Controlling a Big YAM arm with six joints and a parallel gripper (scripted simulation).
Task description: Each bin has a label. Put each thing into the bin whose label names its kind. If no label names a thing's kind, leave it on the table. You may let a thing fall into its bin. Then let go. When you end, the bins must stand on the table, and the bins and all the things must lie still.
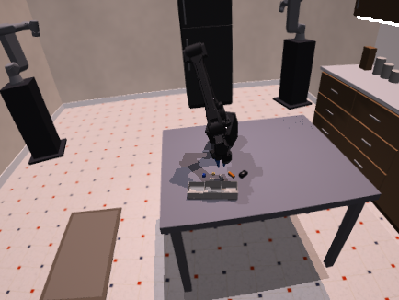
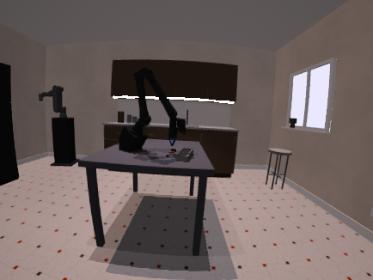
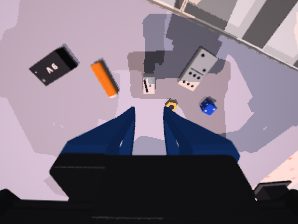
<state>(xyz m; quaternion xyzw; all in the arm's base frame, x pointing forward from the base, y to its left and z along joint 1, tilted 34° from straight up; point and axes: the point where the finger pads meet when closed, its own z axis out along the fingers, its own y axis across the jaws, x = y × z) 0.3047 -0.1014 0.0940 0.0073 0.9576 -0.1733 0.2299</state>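
The small brass nut is 80 mm below my hand, 40 mm behind it and 30 mm to the right of it. Round my hand: white domino: 80 mm below, 60 mm to the right, 10 mm ahead; then orange cylinder: 70 mm below, 60 mm to the left, 10 mm ahead; then blue die: 80 mm to the right, 70 mm below, 50 mm behind.
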